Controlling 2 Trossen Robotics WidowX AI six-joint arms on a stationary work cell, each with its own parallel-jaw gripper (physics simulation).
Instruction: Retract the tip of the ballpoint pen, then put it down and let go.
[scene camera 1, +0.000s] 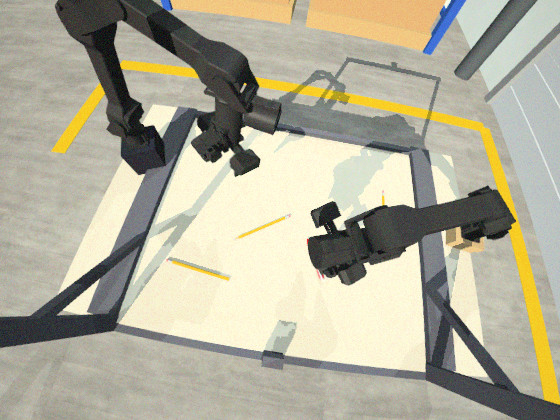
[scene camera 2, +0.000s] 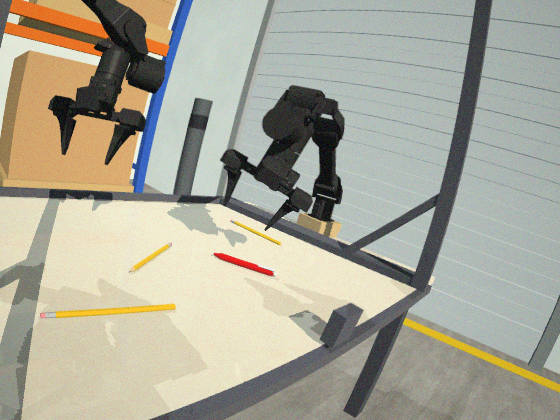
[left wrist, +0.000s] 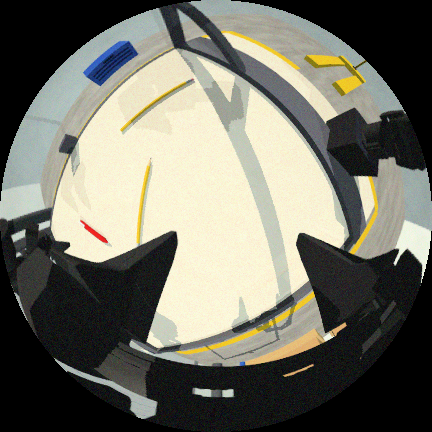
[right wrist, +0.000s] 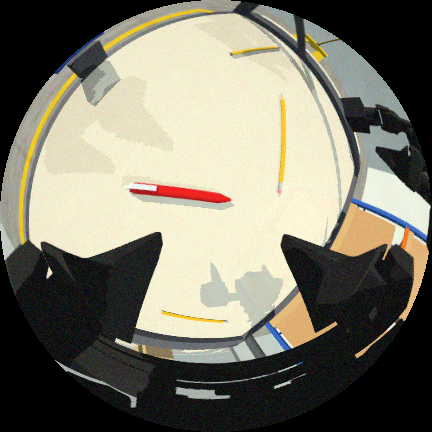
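Seen in the pictures: left gripper, fingertip midpoint: (scene camera 1: 226, 164) (scene camera 2: 84, 159) (left wrist: 240, 238) (right wrist: 376, 151); right gripper, fingertip midpoint: (scene camera 2: 244, 217) (left wrist: 74, 252) (right wrist: 224, 240); left arm's base at its link origin: (scene camera 1: 137, 139) (left wrist: 368, 140) (right wrist: 365, 115); right arm's base at its link origin: (scene camera 1: 469, 231) (scene camera 2: 320, 218).
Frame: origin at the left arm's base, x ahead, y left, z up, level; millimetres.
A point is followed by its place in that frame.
The red ballpoint pen (scene camera 2: 244, 264) @(x 430, y -468, z -99 mm) (left wrist: 95, 232) @(x 429, y -446, z -98 mm) (right wrist: 185, 193) @(x 435, y -460, z -94 mm) lies flat on the pale table (scene camera 1: 225, 310) @(x 158, y -534, z -106 mm) (scene camera 2: 100, 370) @(x 6, y -471, z -106 mm). Its white clip and button end is at the left in the right wrist view, its pointed end at the right; whether the tip is out is too small to tell. In scene camera 1 the right arm hides most of it. My right gripper (scene camera 2: 246, 216) @(x 450, y -441, z -16 mm) (right wrist: 224, 240) @(x 450, y -441, z -16 mm) is open and empty, above the table near the pen. My left gripper (scene camera 2: 85, 158) @(x 249, y -183, z 42 mm) (left wrist: 240, 238) @(x 249, y -183, z 42 mm) is open and empty, high over the table's far side in scene camera 2.
One yellow pencil (scene camera 1: 262, 226) @(x 312, y -329, z -99 mm) (scene camera 2: 151, 257) @(x 302, y -335, z -101 mm) (right wrist: 283, 140) @(x 319, y -332, z -100 mm) lies near the pen. A second pencil (scene camera 1: 200, 270) @(x 112, y -413, z -100 mm) (scene camera 2: 107, 311) @(x 95, y -406, z -101 mm) and a third pencil (scene camera 2: 256, 232) @(x 702, y -401, z -102 mm) (right wrist: 195, 317) @(x 699, y -402, z -103 mm) lie farther off. A dark block (scene camera 1: 273, 360) @(x 251, y -672, z -50 mm) (scene camera 2: 341, 325) @(x 222, y -673, z -64 mm) stands on the table's frame edge.
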